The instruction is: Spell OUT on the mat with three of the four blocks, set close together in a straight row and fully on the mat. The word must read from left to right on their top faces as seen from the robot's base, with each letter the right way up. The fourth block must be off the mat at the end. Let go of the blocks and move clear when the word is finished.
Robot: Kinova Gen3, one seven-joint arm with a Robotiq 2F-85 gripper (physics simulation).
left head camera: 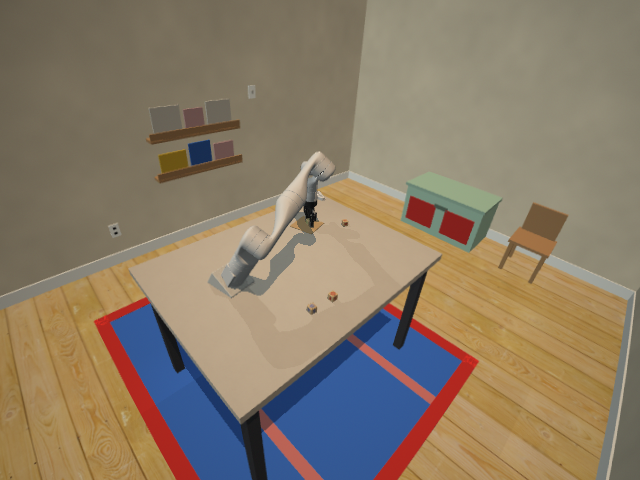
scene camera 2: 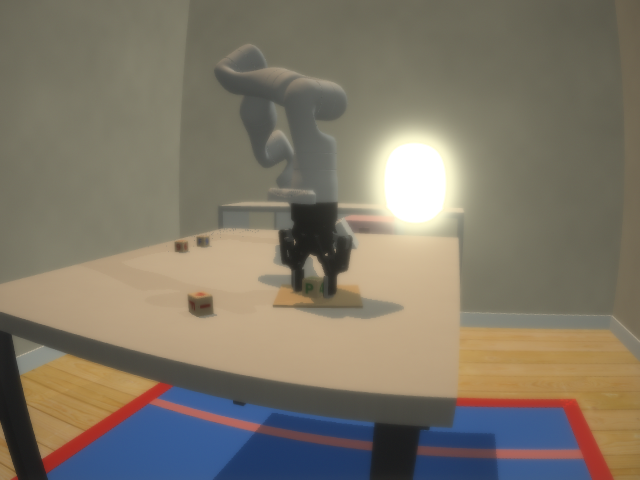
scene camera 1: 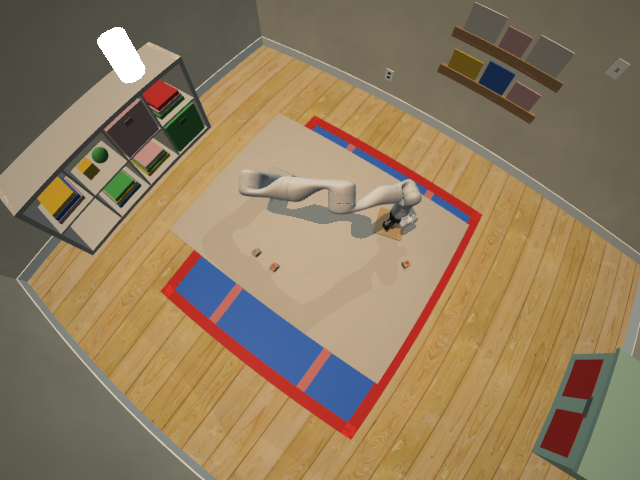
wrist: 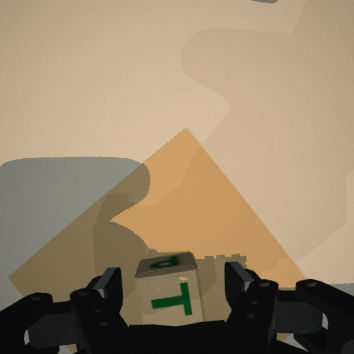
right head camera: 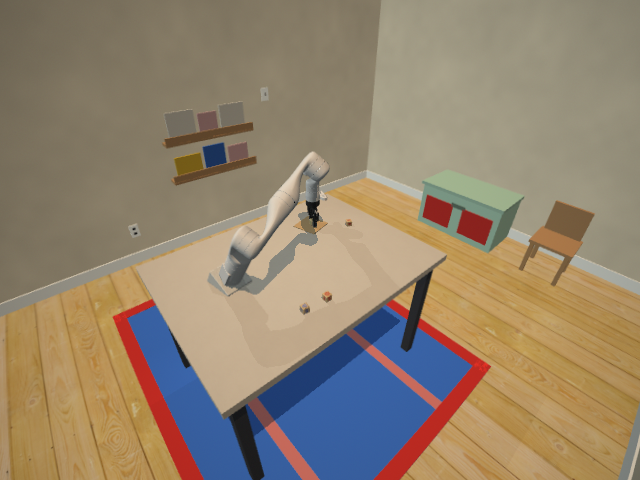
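Note:
A wooden block with a green T on top (wrist: pixel 170 300) (scene camera 2: pixel 312 286) sits on the tan mat (wrist: pixel 225 220) (scene camera 2: pixel 351 298) (scene camera 1: pixel 395 235). In the wrist view the T's bar is at the right. My gripper (scene camera 2: pixel 313 290) (wrist: pixel 173 281) (scene camera 1: pixel 386 225) is open and low over the mat, one finger on each side of this block, with gaps beside it. A red-lettered block (scene camera 2: pixel 200 303) (left head camera: pixel 344 223) (scene camera 1: pixel 405 264) stands off the mat. Another red-lettered block (left head camera: pixel 332 296) (scene camera 1: pixel 273 267) (scene camera 2: pixel 181 246) and a blue-lettered block (left head camera: pixel 311 308) (scene camera 1: pixel 256 252) (scene camera 2: pixel 203 241) stand farther off. Their top letters are too small to read.
The table (left head camera: pixel 206 330) (scene camera 1: pixel 330 279) carries the arm's base and all the blocks. The mat lies near one table edge. The arm and gripper cast shadows across the mat and table. A green cabinet (left head camera: pixel 452 191) and a chair (left head camera: pixel 542 224) stand away from the table.

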